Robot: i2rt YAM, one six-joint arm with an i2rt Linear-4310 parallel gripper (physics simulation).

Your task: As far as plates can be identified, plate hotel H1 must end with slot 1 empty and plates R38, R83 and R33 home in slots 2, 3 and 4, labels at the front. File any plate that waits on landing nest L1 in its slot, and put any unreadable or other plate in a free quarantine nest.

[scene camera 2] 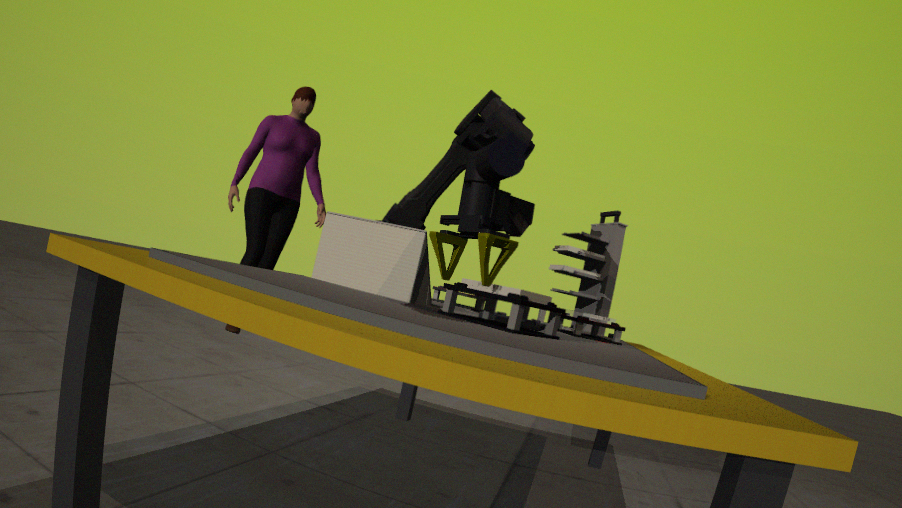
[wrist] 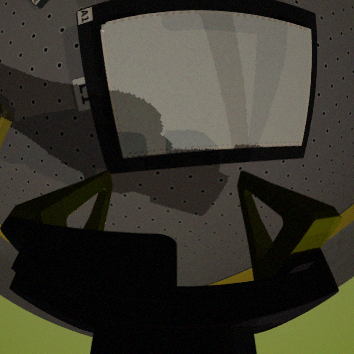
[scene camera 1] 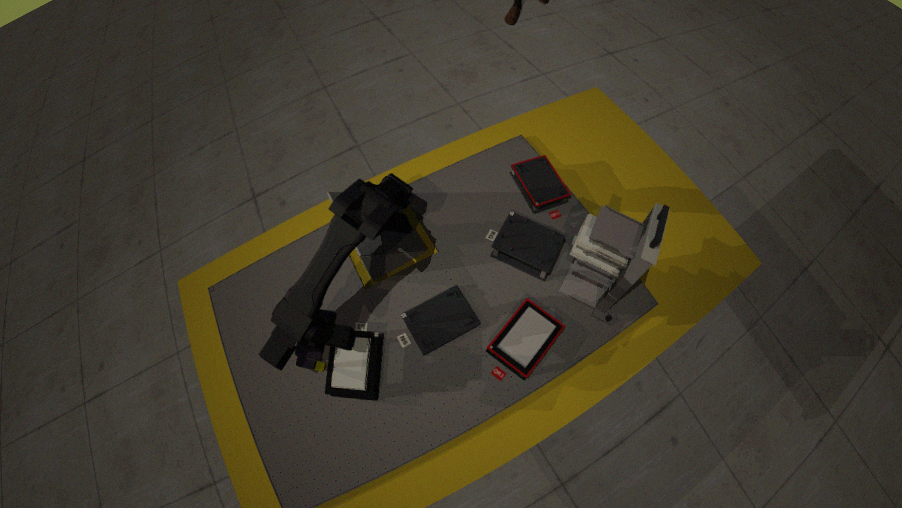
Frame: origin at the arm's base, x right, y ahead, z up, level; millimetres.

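Seen in the pictures: gripper, fingertip midpoint: (scene camera 2: 464, 282) (wrist: 174, 177) (scene camera 1: 327, 347); arm's base, link origin: (scene camera 2: 380, 259).
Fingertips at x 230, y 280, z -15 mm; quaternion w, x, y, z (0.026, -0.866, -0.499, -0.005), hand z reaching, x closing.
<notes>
Offsets run from my fingertips to a thing's top centre. "spot": to the spot under its first point.
My gripper (scene camera 2: 467, 281) (wrist: 174, 177) is open and empty, pointing down, with its fingertips above and beside landing nest L1 @[dy +55, dx -45, dz -1 mm] (scene camera 1: 373, 378) (wrist: 210, 157). A pale plate @[dy +55, dx -45, dz +8 mm] (scene camera 1: 349, 371) (wrist: 210, 85) lies flat on L1; no plate label is readable. In the wrist view the plate is ahead of the fingertips, not between them. Plate hotel H1 (scene camera 1: 648, 242) (scene camera 2: 611, 268) stands upright at the far end, its shelves stacked; pale plates seem to lie on middle shelves, labels unreadable. Red-rimmed nest QR1 @[spot: dy +149, dx -374, dz -16 mm] (scene camera 1: 494, 348) bears a pale plate @[dy +156, dx -458, dz -2 mm] (scene camera 1: 528, 336). Another red-rimmed nest @[dy -244, dx -717, dz -10 mm] (scene camera 1: 540, 181) is empty.
Two dark nests without plates @[spot: dy +23, dx -289, dz -45 mm] (scene camera 1: 441, 319) @[spot: dy -60, dx -567, dz +3 mm] (scene camera 1: 527, 244) stand between L1 and the hotel. A yellow-edged open frame @[spot: dy -137, dx -235, dz -56 mm] (scene camera 1: 400, 275) is beneath the arm. A pale panel (scene camera 2: 372, 258) stands left of the gripper. A person (scene camera 2: 277, 151) is behind the yellow-edged table (scene camera 2: 441, 378).
</notes>
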